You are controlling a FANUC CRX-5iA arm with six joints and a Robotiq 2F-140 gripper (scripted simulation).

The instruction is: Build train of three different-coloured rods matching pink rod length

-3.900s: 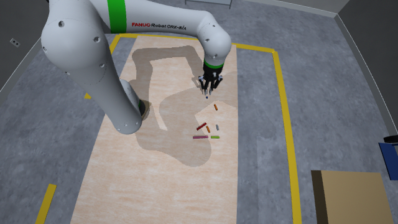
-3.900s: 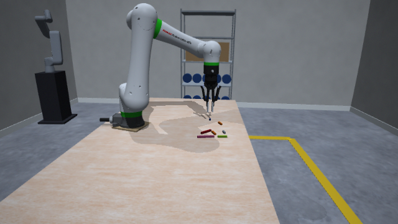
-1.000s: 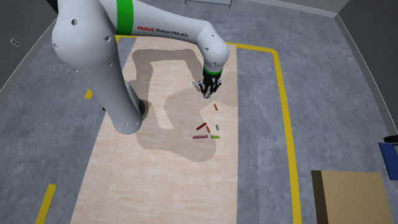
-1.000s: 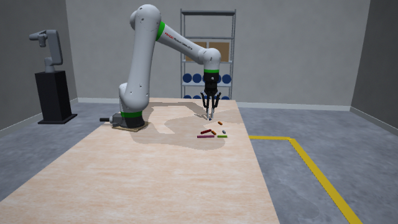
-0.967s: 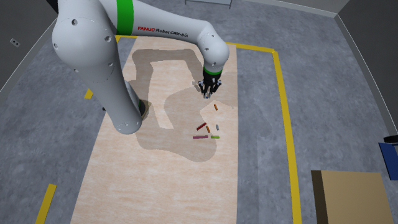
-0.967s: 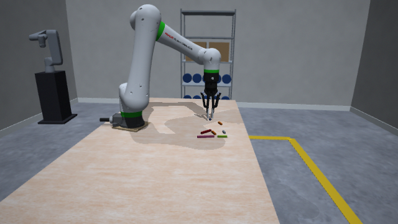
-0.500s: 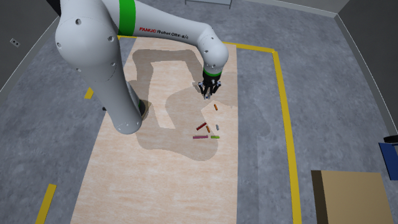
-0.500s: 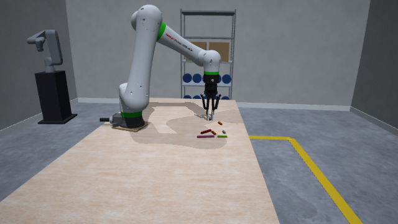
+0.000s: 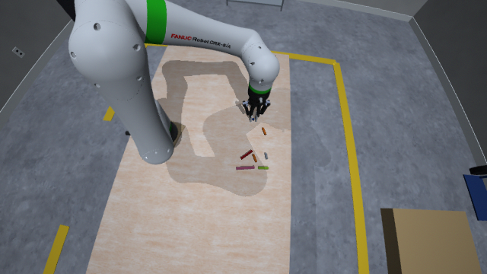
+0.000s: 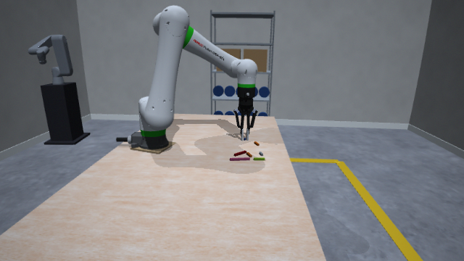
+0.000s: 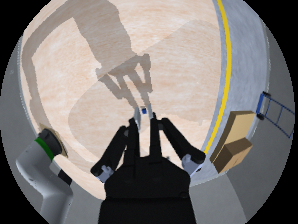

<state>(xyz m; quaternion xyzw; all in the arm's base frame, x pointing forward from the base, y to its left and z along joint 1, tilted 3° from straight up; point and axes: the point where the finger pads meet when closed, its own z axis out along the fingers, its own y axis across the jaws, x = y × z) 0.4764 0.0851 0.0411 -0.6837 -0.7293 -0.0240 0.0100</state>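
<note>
Right now my hand is 30 mm above the blue rod. The rest, counted from my hand: grey rod 60 mm ahead, 210 mm to the right, 30 mm below; lime rod 40 mm ahead, 270 mm to the right, 30 mm below; red rod 40 mm behind, 200 mm to the right, 30 mm below.
</note>
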